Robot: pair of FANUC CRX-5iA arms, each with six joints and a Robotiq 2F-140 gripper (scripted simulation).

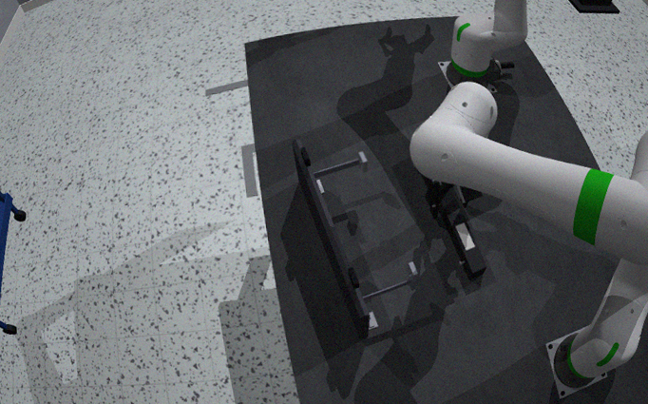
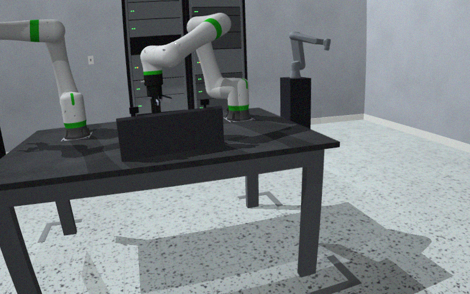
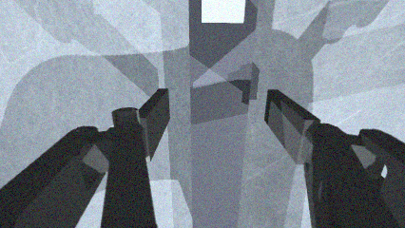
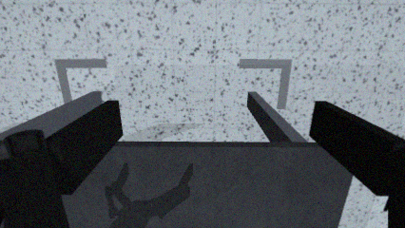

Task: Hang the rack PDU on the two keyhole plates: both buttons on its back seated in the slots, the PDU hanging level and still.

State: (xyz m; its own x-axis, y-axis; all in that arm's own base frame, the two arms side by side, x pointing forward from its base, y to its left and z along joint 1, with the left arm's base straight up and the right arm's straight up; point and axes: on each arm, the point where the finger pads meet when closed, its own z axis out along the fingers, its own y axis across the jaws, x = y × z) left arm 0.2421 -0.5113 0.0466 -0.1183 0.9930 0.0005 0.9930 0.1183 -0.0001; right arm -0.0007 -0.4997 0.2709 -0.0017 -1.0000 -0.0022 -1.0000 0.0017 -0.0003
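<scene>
Now: the rack PDU 1 cm to the right of my left hand, 1 cm below it and 1 cm ahead of it. Round my left hand: dark upright panel: 31 cm ahead, 5 cm to the left, 4 cm above.
</scene>
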